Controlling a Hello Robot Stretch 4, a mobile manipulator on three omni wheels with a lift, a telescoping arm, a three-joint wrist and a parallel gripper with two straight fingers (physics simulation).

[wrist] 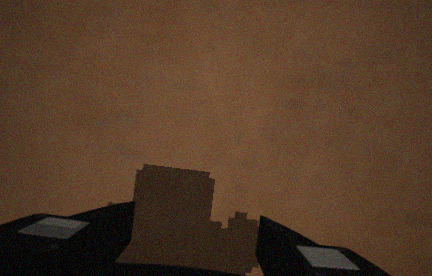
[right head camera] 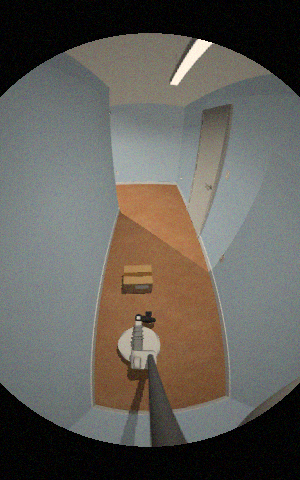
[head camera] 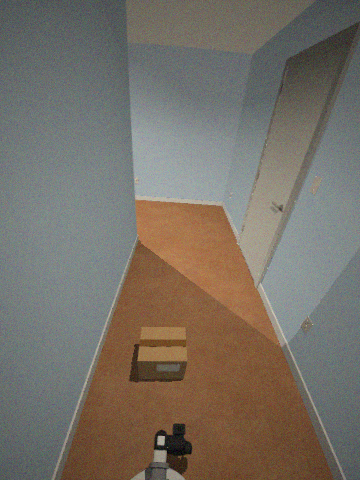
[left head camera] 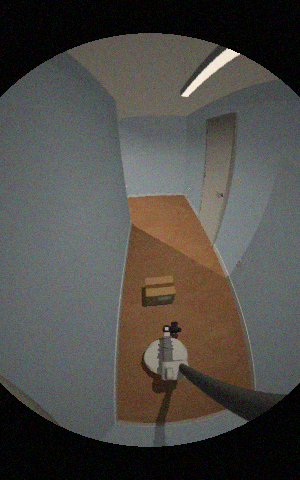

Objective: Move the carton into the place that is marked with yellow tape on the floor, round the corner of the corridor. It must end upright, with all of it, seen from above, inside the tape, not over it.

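Frame: origin at the robot's base, x ahead, y right, z down, level; centimetres.
Where they show: gripper, fingertip midpoint: (wrist: 195, 227).
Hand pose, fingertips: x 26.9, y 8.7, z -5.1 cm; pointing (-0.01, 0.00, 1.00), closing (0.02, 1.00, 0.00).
Note:
After its pixels a point has its place.
The carton (head camera: 162, 353) @[z -25.0, x 69.0, y -3.2 cm] (left head camera: 160, 291) @[z -25.0, x 68.2, y -2.7 cm] (right head camera: 138, 280) @[z -25.0, x 67.8, y -1.8 cm] stands upright on the corridor floor, a brown box with a darker stripe across its top and a grey label on its near side. My gripper (head camera: 175, 444) @[z -5.1, x 26.9, y 8.7 cm] (left head camera: 174, 328) @[z -5.1, x 26.9, y 8.7 cm] (right head camera: 147, 318) @[z -5.1, x 26.9, y 8.7 cm] (wrist: 195, 227) @[z -5.1, x 26.9, y 8.7 cm] is open and empty, short of the carton's near side and apart from it. In the wrist view its black fingers stand wide apart over the floor, with a dark shadow between them. The fingertips are too small to tell in the head views. The yellow tape does not show in any view.
The left wall (head camera: 65, 200) @[z -116.0, x 91.3, y -52.7 cm] (left head camera: 65, 225) @[z -122.3, x 56.4, y -52.2 cm] (right head camera: 55, 210) @[z -115.0, x 68.7, y -52.4 cm] runs close to the carton and ends at a corner beyond it. A grey door (head camera: 280, 175) @[z -112.8, x 191.1, y 93.4 cm] (left head camera: 218, 175) @[z -112.6, x 189.1, y 93.5 cm] (right head camera: 210, 170) @[z -109.9, x 182.0, y 93.5 cm] is in the right wall. The far wall (head camera: 185, 125) @[z -139.0, x 384.2, y 1.9 cm] closes the corridor. My round white base (left head camera: 152, 355) @[z -18.7, x 1.3, y -12.1 cm] (right head camera: 125, 345) @[z -18.7, x -1.3, y -12.3 cm] is behind the gripper.

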